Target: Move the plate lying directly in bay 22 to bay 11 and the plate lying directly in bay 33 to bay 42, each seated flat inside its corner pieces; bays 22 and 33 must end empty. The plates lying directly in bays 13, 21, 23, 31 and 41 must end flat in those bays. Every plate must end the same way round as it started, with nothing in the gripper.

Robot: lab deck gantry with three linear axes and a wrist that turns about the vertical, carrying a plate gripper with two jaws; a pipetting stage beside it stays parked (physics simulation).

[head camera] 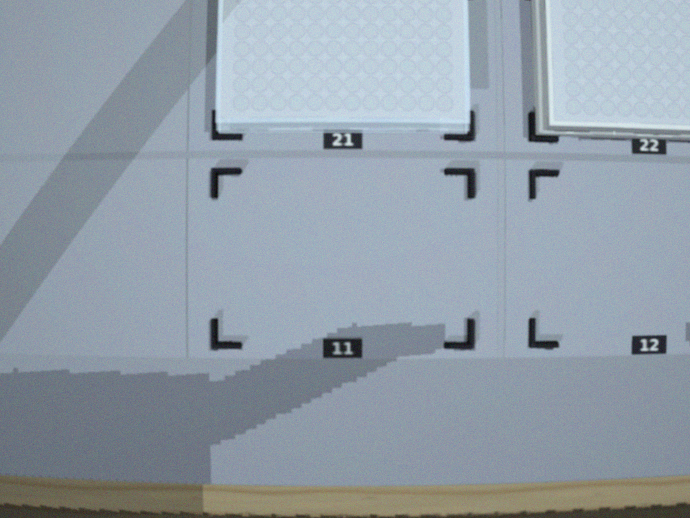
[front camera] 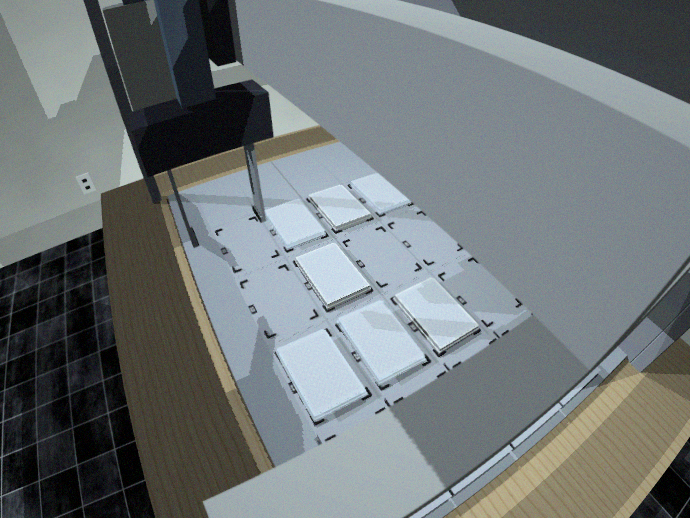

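Where they show: gripper, fingertip midpoint: [front camera: 226, 227]; robot's base at its link origin: [head camera: 218, 341] [front camera: 217, 232].
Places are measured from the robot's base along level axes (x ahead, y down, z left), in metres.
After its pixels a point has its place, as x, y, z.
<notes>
The plate in bay 22 [front camera: 332, 274] @(0.237, -0.014, 0.147) [head camera: 624, 61] @(0.206, -0.014, 0.143) and the plate in bay 33 [front camera: 435, 315] @(0.400, -0.014, 0.248) lie inside their corner pieces. Bay 11 [front camera: 217, 230] @(-0.001, -0.003, 0.002) [head camera: 214, 184] @(-0.001, -0.003, 0.080) and bay 42 [front camera: 390, 225] @(0.165, 0.000, 0.323) hold no plate. Plates also lie in bay 21 [front camera: 295, 223] @(0.077, -0.014, 0.149) [head camera: 342, 61] @(0.064, -0.014, 0.139), bay 31 [front camera: 338, 206] @(0.073, -0.014, 0.252), bay 41 [front camera: 380, 192] @(0.074, -0.014, 0.358), bay 13 [front camera: 322, 373] @(0.400, -0.016, 0.041) and bay 23 [front camera: 381, 342] @(0.398, -0.017, 0.143). My gripper [front camera: 228, 231] @(0.194, -0.158, -0.002) is open and empty, its jaws hanging above the deck around the bay 11 end. The jaws do not show in the head view.
Bay 12 [front camera: 243, 284] @(0.167, 0.000, 0.002) [head camera: 532, 184] @(0.161, -0.003, 0.081) has no plate, nor do bays 32 and 43. A wooden edge [front camera: 192, 289] @(0.121, 0.010, -0.088) [head camera: 390, 499] @(0.090, 0.010, -0.089) runs along the deck. A large grey panel [front camera: 473, 139] rises along the deck's far right side in the front view.
</notes>
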